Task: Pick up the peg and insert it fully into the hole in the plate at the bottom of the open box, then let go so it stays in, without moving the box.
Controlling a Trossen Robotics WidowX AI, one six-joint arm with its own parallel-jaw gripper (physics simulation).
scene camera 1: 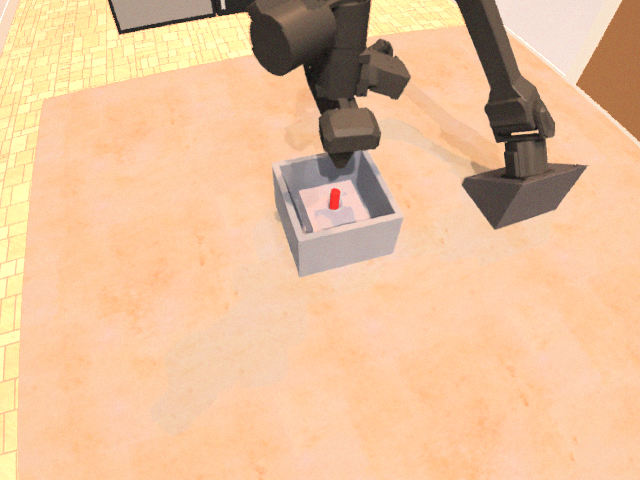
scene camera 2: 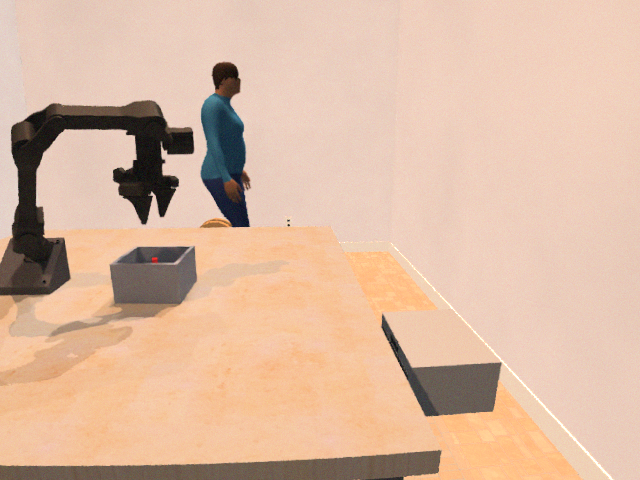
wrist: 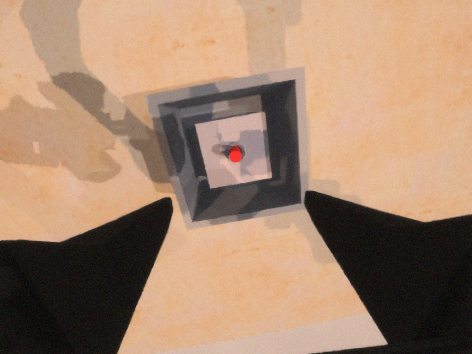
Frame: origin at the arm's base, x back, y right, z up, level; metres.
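Seen in the pictures: gripper, fingertip midpoint: (scene camera 2: 153, 220) (wrist: 239, 200); arm's base at its link origin: (scene camera 1: 528, 174) (scene camera 2: 39, 251).
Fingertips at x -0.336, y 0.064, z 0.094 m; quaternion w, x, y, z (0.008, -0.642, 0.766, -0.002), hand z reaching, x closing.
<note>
Pixels of each thing's middle, then the offset from my fingertips to it. Level surfaces: height alone.
- red peg at the middle of its body: (wrist: 234, 150) (scene camera 1: 333, 208) (scene camera 2: 155, 273) dy -0.003, dx +0.008, dz -0.136 m
- pale plate at the middle of its body: (wrist: 235, 149) (scene camera 1: 332, 214) dy -0.004, dx +0.006, dz -0.150 m
- open grey box at the middle of its body: (wrist: 235, 151) (scene camera 1: 333, 208) (scene camera 2: 156, 273) dy -0.004, dx +0.006, dz -0.135 m
- table at its surface level: dz -0.184 m
The red peg (scene camera 1: 334, 198) (scene camera 2: 154, 259) (wrist: 235, 154) stands nearly upright in the middle of the pale plate (scene camera 1: 315, 198) (wrist: 210, 170) at the bottom of the open grey box (scene camera 1: 346, 248) (scene camera 2: 144, 284) (wrist: 302, 125). Its upper part shows above the plate; its lower end is hidden, and how deep it sits cannot be told. The gripper (scene camera 2: 153, 220) (wrist: 238, 199) is open and empty, with its fingers wide apart. It hangs above the box, clear of its rim and of the peg. In scene camera 1 its fingertips are partly hidden behind the gripper body.
The arm's base (scene camera 1: 524, 198) (scene camera 2: 36, 268) stands on the table (scene camera 1: 310, 361) (scene camera 2: 232, 387) beside the box. A grey block-shaped unit (scene camera 2: 454, 361) is beyond the table's right edge in scene camera 2. A person in a blue top (scene camera 2: 222, 134) stands behind the table.
</note>
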